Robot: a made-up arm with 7 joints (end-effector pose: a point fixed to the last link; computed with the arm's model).
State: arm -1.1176 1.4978 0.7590 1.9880 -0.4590 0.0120 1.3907
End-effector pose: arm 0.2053 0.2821 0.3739 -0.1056 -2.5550 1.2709
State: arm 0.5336 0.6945 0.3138 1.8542 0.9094 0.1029 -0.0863
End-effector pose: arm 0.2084 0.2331 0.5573 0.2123 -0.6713 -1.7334
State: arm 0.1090 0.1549 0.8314 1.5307 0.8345 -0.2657 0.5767
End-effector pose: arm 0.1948 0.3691 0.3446 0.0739 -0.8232 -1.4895
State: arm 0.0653 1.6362 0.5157 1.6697 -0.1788 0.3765 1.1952
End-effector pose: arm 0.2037 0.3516 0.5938 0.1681 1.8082 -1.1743
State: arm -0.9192 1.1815 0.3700 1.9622 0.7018 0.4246 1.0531
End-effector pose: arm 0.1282 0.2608 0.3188 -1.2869 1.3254 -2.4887
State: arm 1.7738 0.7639 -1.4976 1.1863 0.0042 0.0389 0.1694
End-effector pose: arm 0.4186 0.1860 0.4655 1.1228 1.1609 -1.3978
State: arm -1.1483 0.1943 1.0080 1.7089 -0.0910 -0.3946 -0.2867
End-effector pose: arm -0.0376 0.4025 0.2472 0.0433 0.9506 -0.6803
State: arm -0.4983 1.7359 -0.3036 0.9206 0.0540 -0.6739 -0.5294
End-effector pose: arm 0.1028 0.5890 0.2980 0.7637 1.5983 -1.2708
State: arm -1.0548 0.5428 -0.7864 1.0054 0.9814 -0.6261 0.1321
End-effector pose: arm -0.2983 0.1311 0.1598 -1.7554 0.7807 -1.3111
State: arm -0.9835 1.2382 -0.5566 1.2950 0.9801 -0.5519 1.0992
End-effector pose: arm -0.1239 0.3610 0.1600 1.6916 -0.9445 2.3735
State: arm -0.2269 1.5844 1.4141 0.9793 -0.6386 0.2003 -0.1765
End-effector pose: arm 0.0877 0.5800 0.6533 0.5752 0.6681 0.2643
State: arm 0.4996 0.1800 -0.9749 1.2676 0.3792 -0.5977 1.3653
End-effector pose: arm 0.2303 -0.0532 0.2311 -0.5354 -0.3343 2.3290
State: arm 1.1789 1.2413 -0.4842 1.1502 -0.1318 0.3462 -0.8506
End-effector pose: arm 0.3345 0.4362 0.4997 0.7146 0.2663 -0.0123
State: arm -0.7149 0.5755 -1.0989 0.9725 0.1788 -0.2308 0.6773
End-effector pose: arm -0.2871 0.1586 0.1259 1.4856 -1.1875 1.8001
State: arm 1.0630 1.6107 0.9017 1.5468 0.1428 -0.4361 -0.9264
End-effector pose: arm -0.0836 0.3599 0.7732 1.6430 -1.2861 0.4203
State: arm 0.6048 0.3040 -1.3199 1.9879 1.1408 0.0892 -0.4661
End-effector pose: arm 0.0268 -0.0863 0.3818 -1.0012 0.2250 -2.7105
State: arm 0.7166 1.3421 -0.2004 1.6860 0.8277 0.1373 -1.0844
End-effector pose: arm 0.2841 0.2591 0.5207 0.3210 -0.3262 -0.6918
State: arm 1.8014 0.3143 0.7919 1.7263 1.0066 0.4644 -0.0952
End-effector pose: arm -0.0071 0.3434 0.6618 0.6734 -2.0235 -1.7050
